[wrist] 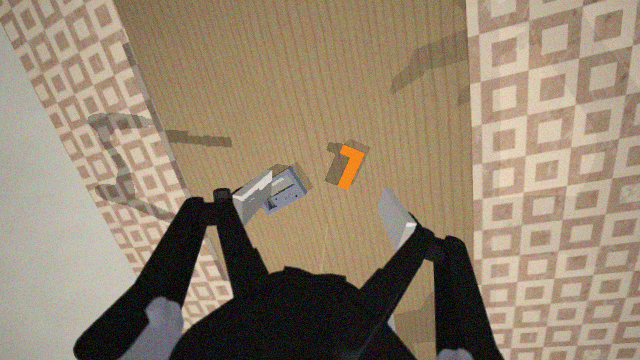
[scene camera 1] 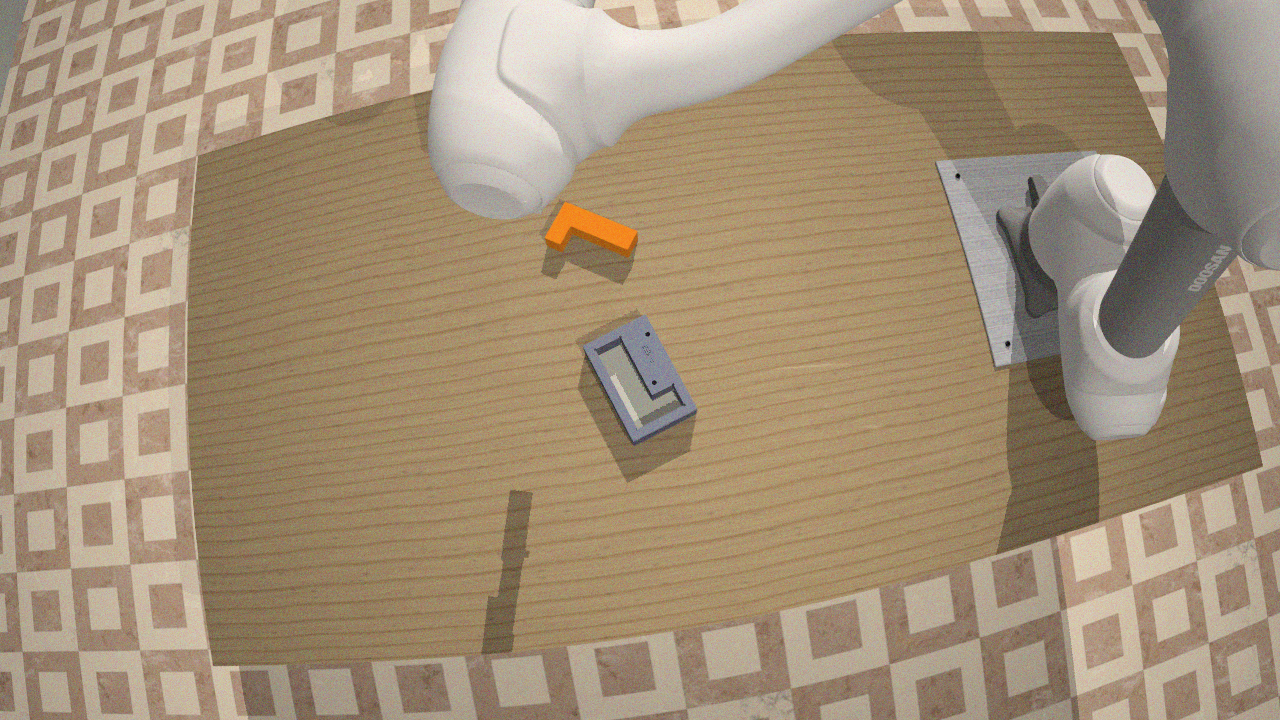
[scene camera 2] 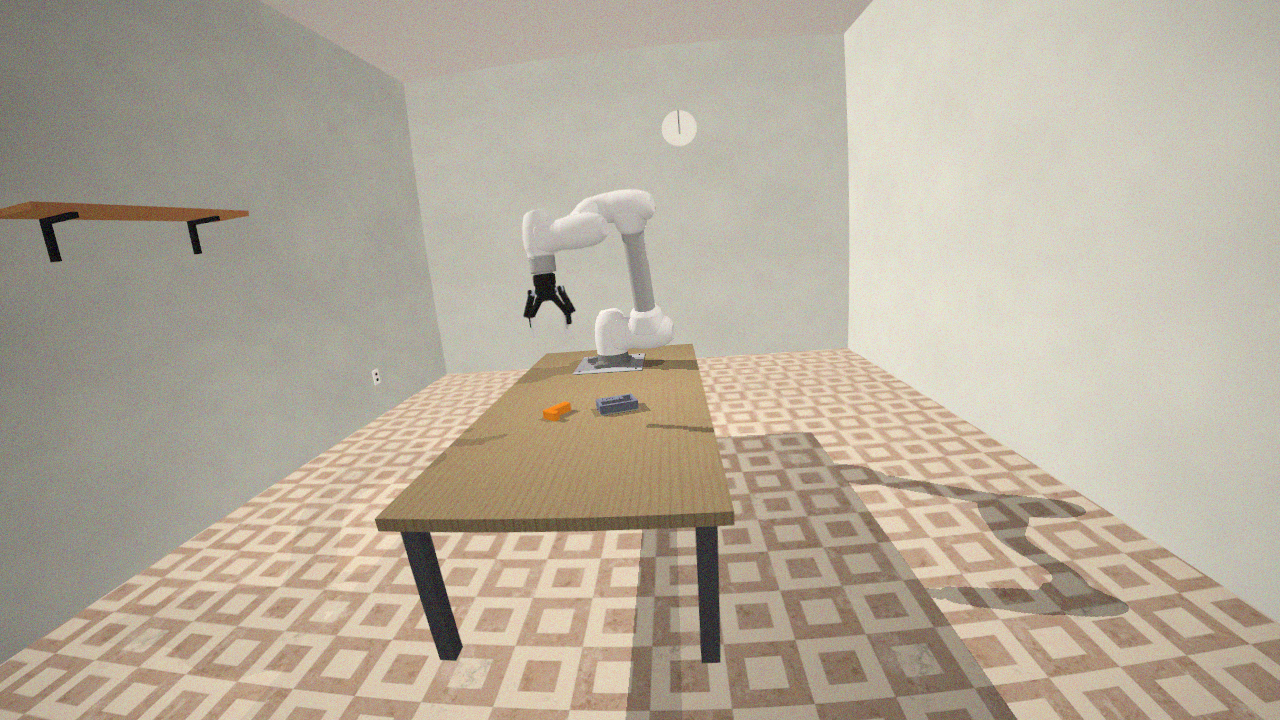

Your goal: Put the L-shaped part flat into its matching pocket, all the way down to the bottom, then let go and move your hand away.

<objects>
My gripper is open, with nothing in its grasp. An orange L-shaped part sits on the table.
</objects>
